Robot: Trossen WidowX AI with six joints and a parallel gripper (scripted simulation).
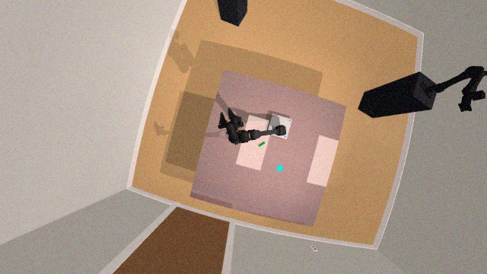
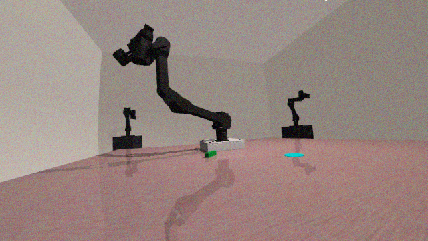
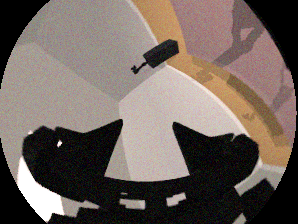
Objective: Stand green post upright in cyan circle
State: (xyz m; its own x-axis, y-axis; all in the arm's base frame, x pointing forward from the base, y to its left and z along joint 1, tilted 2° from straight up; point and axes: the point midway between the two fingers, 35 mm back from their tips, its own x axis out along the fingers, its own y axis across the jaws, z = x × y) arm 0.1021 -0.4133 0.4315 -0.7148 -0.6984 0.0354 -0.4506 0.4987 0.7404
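Right now my gripper tip is 80 mm short of the green post, 360 mm to the right of it and 470 mm above it. Also, from my gripper tip: cyan circle 210 mm ahead, 620 mm to the left, 470 mm below.
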